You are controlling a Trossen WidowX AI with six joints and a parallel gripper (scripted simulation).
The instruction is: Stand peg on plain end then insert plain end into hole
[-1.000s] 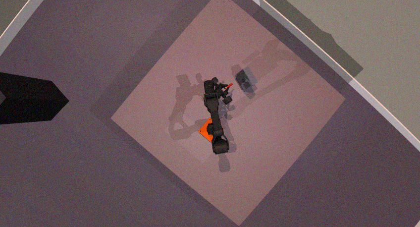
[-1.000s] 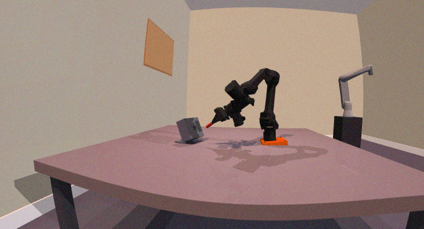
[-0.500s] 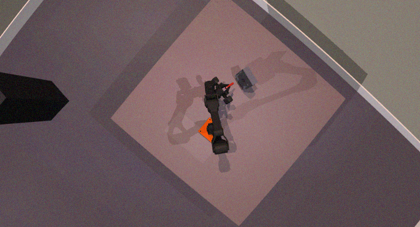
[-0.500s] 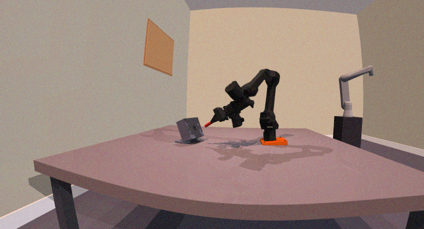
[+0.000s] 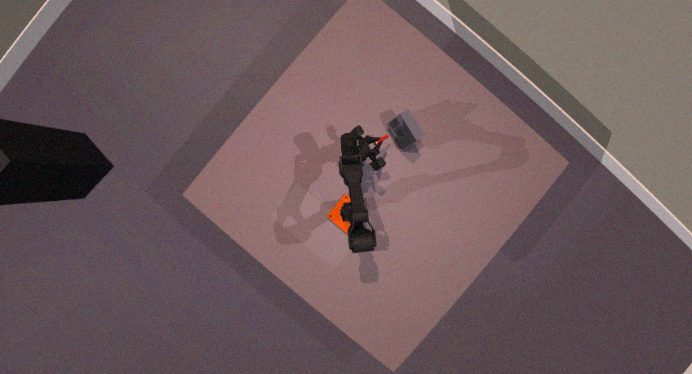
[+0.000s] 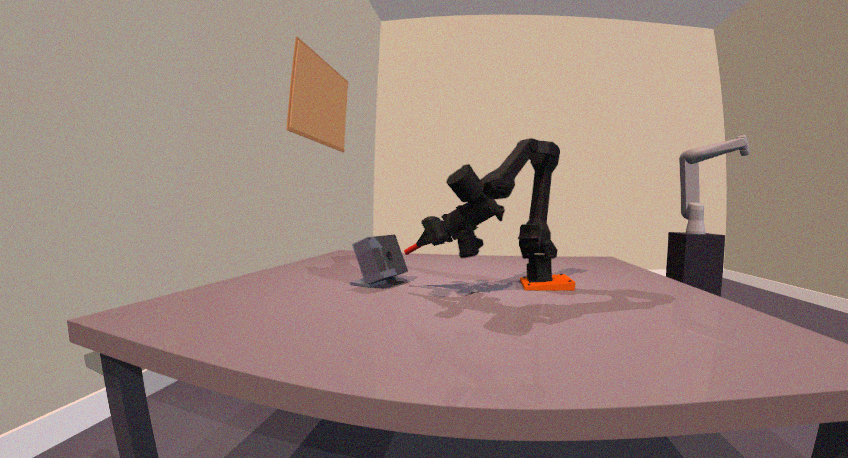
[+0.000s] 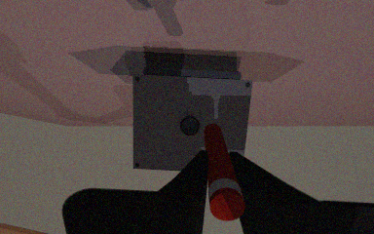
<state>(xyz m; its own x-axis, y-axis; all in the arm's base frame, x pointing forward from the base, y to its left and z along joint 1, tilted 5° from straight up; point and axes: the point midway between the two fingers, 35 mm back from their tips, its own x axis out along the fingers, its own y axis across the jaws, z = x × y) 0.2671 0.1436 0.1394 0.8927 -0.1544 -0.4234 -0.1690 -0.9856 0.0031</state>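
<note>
The sloped panel lies 12 cm ahead of my gripper tip, 4 cm to the right of it and 5 cm below it. The rest, counted from my gripper tip: red peg: 1 cm behind, 1 cm above.
</note>
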